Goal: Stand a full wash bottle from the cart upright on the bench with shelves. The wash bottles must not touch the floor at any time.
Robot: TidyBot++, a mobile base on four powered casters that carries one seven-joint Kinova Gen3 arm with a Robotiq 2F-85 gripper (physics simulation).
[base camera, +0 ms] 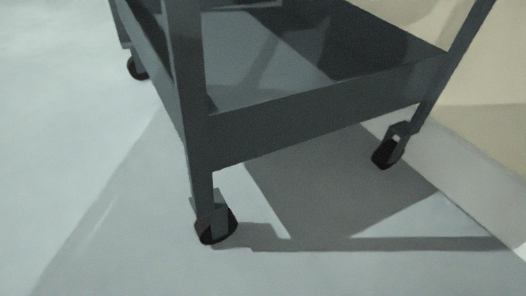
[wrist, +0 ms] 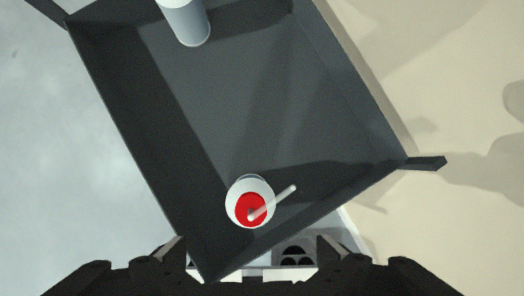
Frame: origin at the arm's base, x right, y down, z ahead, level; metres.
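Seen in the pictures: gripper, fingertip midpoint: point(wrist: 252, 251).
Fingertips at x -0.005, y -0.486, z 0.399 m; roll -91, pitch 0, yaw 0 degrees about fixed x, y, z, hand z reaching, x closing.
Offsets run from my fingertips to a thing's middle. "*": to the spot under its first point. Level surfaces: height alone.
A wash bottle with a red cap and a pale spout @[* dx -0.001, dy +0.076, dz +0.017 m] point(wrist: 250, 204) stands upright on the cart's top tray, near its front corner, seen from almost straight above. A second wash bottle @[* dx -0.092, dy +0.160, dz +0.255 m] point(wrist: 189, 25) stands at the far end of the tray; its top is cut off by the view's upper edge. The dark grey cart point(base camera: 320, 112) point(wrist: 127, 135) shows in both views. My gripper point(wrist: 252, 251) is open and empty, its fingertips at the bottom of the wrist view, apart from the red-capped bottle. The bench with shelves does not show clearly in either view.
The beige wall point(base camera: 485, 75) point(wrist: 470, 65) runs close along the cart's right side. The tray has raised rims, and a corner post point(wrist: 425, 163) sticks out at the right. The cart stands on casters, one @[* dx -0.043, dy +0.835, dz -0.111 m] point(base camera: 216, 226) near the base. Grey floor @[dy +0.882 m] point(base camera: 75, 125) lies to the left.
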